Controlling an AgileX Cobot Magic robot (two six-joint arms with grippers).
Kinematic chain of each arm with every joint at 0, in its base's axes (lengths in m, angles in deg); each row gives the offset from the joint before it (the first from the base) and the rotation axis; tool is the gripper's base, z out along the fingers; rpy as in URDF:
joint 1: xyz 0 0 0.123 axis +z
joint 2: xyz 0 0 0 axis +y
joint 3: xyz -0.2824 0 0.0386 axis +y
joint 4: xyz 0.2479 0 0.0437 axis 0.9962 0 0.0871
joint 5: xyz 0 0 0 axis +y
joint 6: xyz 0.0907 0 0.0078 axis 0.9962 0 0.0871
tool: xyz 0 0 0 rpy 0 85 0
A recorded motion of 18 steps. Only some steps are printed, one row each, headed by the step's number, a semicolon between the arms.
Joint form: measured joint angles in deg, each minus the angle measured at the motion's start. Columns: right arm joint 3, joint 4, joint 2, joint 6, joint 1, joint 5; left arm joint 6, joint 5, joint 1, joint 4, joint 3, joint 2.
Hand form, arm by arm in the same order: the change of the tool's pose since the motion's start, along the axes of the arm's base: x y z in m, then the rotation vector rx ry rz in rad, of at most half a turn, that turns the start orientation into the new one. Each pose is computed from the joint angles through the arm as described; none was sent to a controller.
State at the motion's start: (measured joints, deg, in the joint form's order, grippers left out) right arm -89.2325 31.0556 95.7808 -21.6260 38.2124 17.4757; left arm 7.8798 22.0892 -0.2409 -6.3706 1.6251 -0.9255
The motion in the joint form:
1: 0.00 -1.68 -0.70 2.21 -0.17 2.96; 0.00 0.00 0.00 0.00 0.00 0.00
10: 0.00 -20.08 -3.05 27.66 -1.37 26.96; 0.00 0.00 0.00 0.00 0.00 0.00
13: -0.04 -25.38 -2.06 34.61 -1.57 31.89; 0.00 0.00 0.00 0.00 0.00 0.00
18: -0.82 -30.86 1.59 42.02 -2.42 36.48; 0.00 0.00 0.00 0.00 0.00 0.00
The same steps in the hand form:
1: -0.0040 -0.0028 0.0007 -0.0180 0.0351 0.0120; 0.0000 0.0000 0.0000 0.0000 0.0000 0.0000
10: -0.0211 -0.0304 -0.0186 -0.2228 0.4135 -0.0913; 0.0000 0.0000 0.0000 0.0000 0.0000 0.0000
13: -0.0183 -0.0365 -0.0310 -0.2851 0.5058 -0.1752; 0.0000 0.0000 0.0000 0.0000 0.0000 0.0000
18: -0.0037 -0.0408 -0.0553 -0.3581 0.6133 -0.2950; 0.0000 0.0000 0.0000 0.0000 0.0000 0.0000

